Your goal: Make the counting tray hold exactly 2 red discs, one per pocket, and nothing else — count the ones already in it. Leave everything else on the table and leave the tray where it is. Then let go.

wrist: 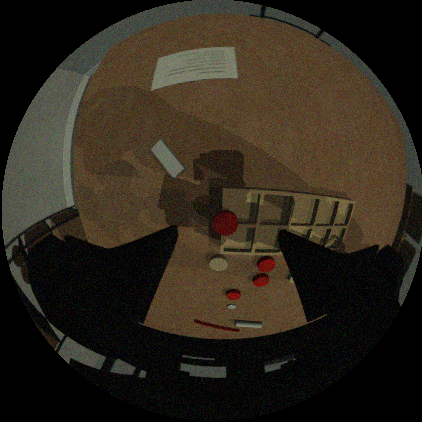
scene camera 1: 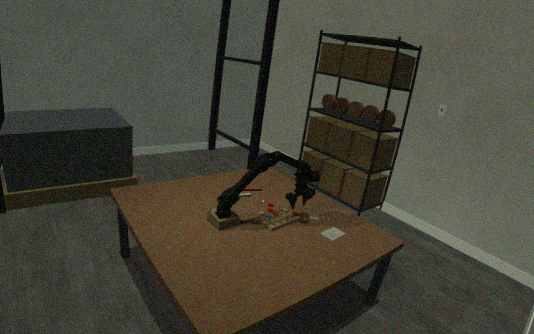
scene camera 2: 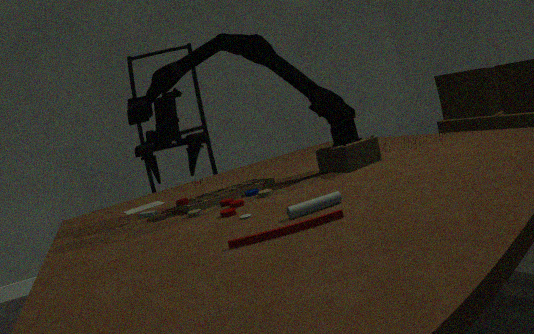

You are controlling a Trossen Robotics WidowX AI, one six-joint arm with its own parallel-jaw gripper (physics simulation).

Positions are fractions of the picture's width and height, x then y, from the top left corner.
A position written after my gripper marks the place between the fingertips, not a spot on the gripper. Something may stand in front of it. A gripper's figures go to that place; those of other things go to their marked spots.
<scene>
My gripper (scene camera 2: 0.33,0.54): 0.93 m from the lens. A wooden counting tray (scene camera 2: 0.38,0.60): 0.88 m from the lens.
</scene>
